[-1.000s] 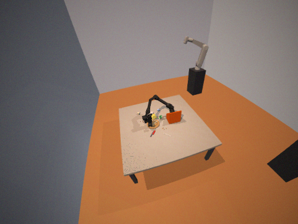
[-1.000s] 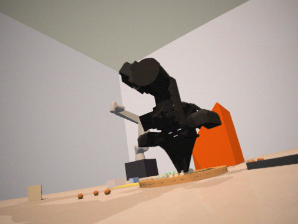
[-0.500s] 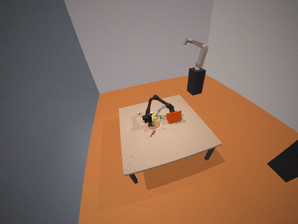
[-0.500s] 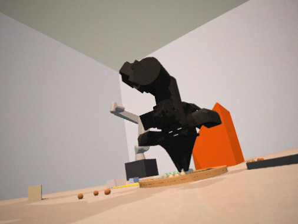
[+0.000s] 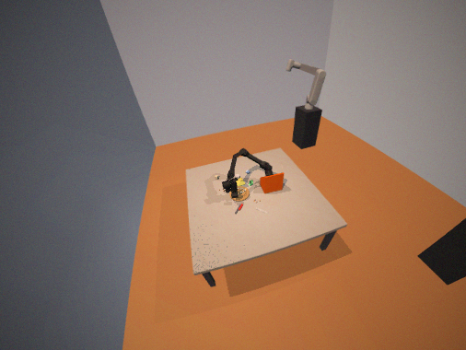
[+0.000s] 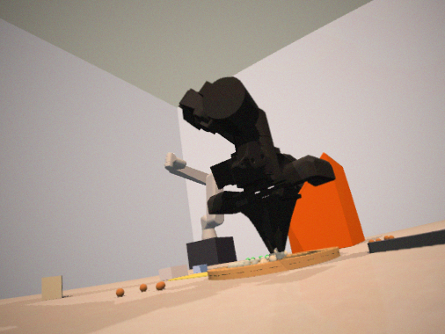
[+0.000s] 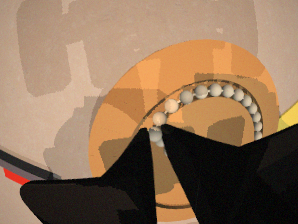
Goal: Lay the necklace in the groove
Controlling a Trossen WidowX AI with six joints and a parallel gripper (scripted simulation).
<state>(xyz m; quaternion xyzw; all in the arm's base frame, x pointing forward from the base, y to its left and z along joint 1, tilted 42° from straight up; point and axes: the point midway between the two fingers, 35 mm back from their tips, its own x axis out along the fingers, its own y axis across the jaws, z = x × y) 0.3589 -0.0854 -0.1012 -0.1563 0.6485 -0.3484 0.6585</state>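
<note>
Now: the round wooden bead board 50 mm behind my gripper tip, 30 mm to the right of it and 10 mm below it. Also, from my gripper tip: tan cube: 360 mm to the right, 110 mm ahead; then yellow flat piece: 200 mm to the right, 110 mm behind, 20 mm below; then red-handled tool: 150 mm to the left, 20 mm below.
</note>
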